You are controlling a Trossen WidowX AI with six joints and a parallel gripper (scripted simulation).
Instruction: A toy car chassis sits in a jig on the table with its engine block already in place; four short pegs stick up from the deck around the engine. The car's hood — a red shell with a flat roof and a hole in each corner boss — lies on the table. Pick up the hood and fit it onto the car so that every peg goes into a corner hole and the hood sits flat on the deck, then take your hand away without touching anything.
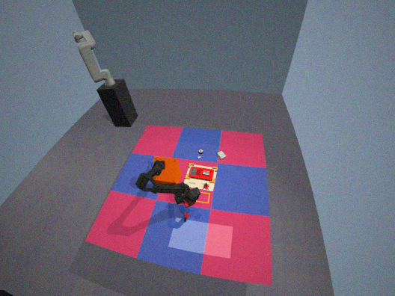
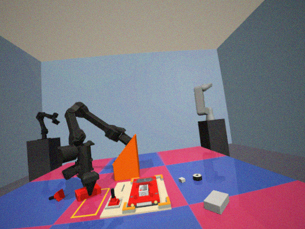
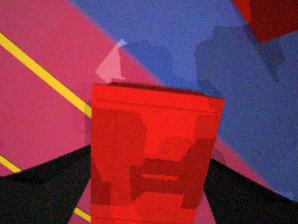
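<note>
The grey engine block is 250 mm to the left of my gripper tip, 110 mm ahead of it and 20 mm above it. Also, from my gripper tip: red hood (10 mm above); then black tyre (500 mm to the left, 30 mm ahead).
</note>
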